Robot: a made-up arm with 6 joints.
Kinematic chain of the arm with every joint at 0, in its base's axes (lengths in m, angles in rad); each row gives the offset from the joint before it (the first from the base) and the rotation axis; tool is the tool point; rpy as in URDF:
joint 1: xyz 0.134 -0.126 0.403 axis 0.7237 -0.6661 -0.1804
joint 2: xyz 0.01 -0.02 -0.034 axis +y
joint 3: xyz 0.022 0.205 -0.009 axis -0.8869 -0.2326 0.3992
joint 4: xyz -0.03 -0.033 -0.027 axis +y
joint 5: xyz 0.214 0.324 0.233 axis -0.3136 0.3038 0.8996
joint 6: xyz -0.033 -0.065 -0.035 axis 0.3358 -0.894 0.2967
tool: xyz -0.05 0.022 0.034 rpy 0 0 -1.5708
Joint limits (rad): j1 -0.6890..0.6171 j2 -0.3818..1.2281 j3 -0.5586..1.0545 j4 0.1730..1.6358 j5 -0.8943..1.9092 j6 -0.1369..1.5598
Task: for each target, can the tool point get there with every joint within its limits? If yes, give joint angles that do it. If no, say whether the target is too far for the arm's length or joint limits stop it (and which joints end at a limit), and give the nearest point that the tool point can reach.
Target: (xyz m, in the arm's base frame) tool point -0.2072 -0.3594 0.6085
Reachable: no: joint limits stop it (at a limit: joint 1, joint 2, joint 3, joint 4, joint 5, joint 6) | nearest point -0.2670 -0.2213 0.1528 | short by 0.480 m
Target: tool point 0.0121 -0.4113 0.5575
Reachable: no: joint limits stop it (at a limit: joint 1, joint 2, joint 3, joint 4) | nearest point 0.2084 -0.0721 0.7701 | short by 0.446 m
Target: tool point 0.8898 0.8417 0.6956
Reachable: no: too far | nearest point 0.5164 0.3627 0.5382 | short by 0.627 m
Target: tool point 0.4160 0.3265 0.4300
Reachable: yes | joints 0.2529 0.3883 -0.2862 1.0119 -0.6140 0.3122
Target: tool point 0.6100 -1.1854 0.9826
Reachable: no: too far | nearest point 0.3396 -0.0912 0.8268 | short by 1.138 m
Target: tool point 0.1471 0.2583 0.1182
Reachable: yes | joints 0.0855 0.9945 0.3378 1.3364 0.4133 0.7842
